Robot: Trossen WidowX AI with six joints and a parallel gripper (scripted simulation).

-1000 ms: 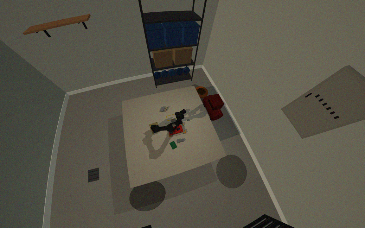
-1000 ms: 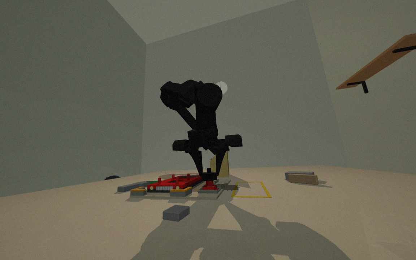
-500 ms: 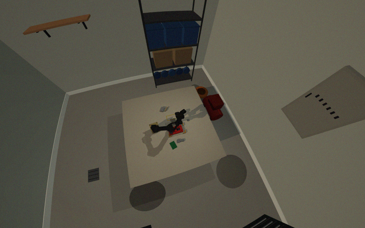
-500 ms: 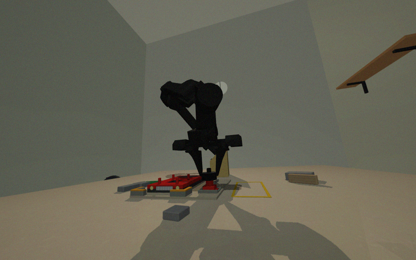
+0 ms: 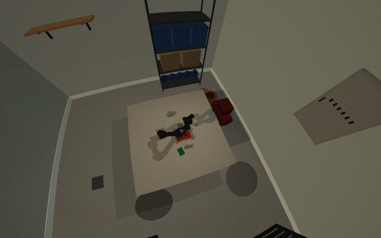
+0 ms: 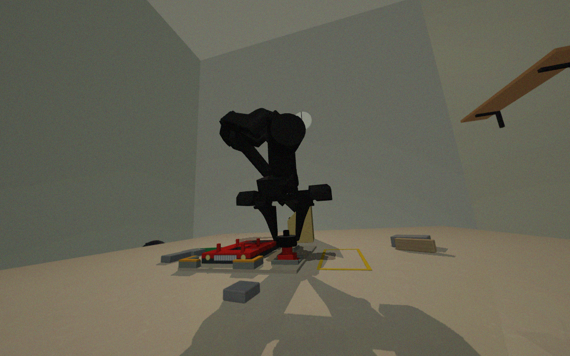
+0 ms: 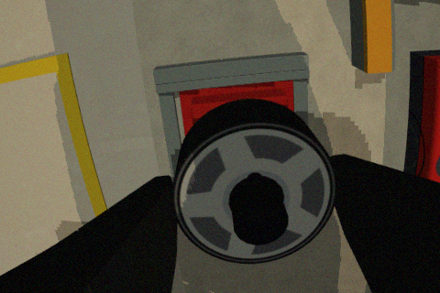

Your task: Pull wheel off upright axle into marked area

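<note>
The grey base plate is 100 mm to the right of my gripper tip, 50 mm behind it and 30 mm below it. From my gripper tip the other things lie so: black wheel: right at my gripper tip; green card: 330 mm to the right, 130 mm behind, 40 mm below.
</note>
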